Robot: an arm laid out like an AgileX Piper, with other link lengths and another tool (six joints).
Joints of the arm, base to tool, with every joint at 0 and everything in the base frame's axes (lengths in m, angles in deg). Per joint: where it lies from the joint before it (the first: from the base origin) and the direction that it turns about. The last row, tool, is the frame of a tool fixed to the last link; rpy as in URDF.
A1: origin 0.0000 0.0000 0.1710 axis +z
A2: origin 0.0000 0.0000 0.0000 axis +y
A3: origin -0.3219 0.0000 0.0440 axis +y
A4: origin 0.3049 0.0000 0.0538 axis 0.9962 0 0.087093
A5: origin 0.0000 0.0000 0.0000 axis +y
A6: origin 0.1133 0.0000 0.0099 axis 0.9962 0 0.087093
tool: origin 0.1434 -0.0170 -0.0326 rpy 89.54 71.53 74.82
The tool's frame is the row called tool.
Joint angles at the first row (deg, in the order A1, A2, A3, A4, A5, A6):
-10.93 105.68 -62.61 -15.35 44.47 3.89
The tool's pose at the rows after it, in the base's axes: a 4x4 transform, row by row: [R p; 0 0 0 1], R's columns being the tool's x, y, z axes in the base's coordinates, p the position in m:
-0.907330 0.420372 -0.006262 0.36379; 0.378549 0.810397 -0.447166 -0.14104; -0.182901 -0.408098 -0.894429 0.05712; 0 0 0 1
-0.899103 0.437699 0.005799 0.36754; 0.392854 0.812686 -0.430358 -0.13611; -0.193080 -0.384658 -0.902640 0.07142; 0 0 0 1
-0.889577 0.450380 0.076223 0.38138; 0.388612 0.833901 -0.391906 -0.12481; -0.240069 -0.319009 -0.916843 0.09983; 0 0 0 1
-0.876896 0.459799 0.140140 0.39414; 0.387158 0.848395 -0.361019 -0.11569; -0.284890 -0.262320 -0.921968 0.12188; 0 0 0 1
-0.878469 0.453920 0.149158 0.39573; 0.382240 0.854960 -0.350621 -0.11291; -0.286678 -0.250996 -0.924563 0.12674; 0 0 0 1
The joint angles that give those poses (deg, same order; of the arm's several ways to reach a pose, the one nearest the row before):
-10.93 105.34 -63.35 -15.45 45.56 4.89
-10.92 103.86 -64.58 -13.43 47.30 4.02
-10.92 100.60 -66.47 -8.86 48.44 0.48
-10.93 98.36 -68.05 -5.35 48.74 -1.89
-10.92 97.99 -68.57 -4.32 49.32 -2.91

